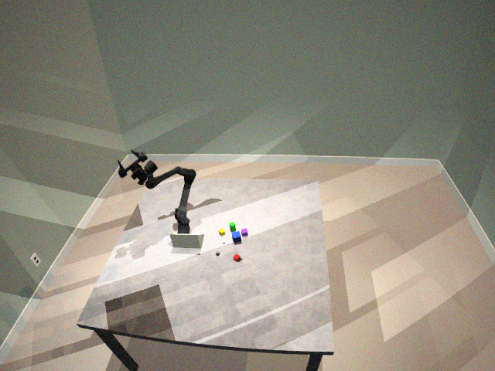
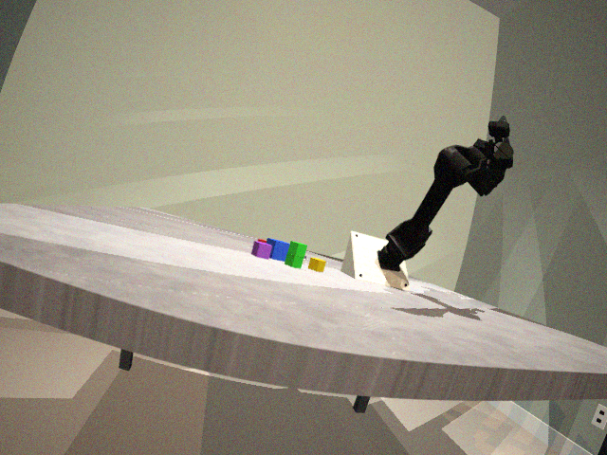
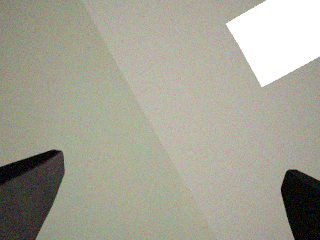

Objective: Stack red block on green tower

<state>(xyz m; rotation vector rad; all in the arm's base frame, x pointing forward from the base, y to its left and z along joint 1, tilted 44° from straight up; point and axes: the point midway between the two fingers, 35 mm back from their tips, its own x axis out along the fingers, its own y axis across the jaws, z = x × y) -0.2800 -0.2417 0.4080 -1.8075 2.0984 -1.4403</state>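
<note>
Now: the red block 59 cm ahead of my gripper tip, 56 cm below it and 25 cm to the right of it. Round my gripper tip: purple block: 63 cm ahead, 55 cm below, 5 cm to the right; blue block: 59 cm ahead, 55 cm below, 9 cm to the right; yellow block: 56 cm below, 49 cm ahead, 4 cm to the right.
</note>
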